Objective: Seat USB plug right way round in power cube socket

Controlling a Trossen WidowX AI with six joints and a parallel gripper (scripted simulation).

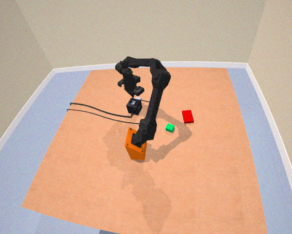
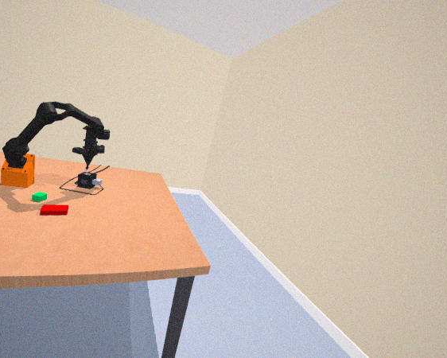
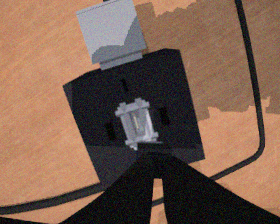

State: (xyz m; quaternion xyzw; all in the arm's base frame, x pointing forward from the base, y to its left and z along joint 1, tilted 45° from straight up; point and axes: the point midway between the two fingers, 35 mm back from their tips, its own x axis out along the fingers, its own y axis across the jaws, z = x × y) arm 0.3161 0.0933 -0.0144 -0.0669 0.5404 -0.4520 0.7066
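The USB plug is 10 mm below my gripper tip. Also, from my gripper tip: green block (240 mm to the right, 150 mm behind, 120 mm below); then flat red block (360 mm to the right, 120 mm below, 50 mm behind).
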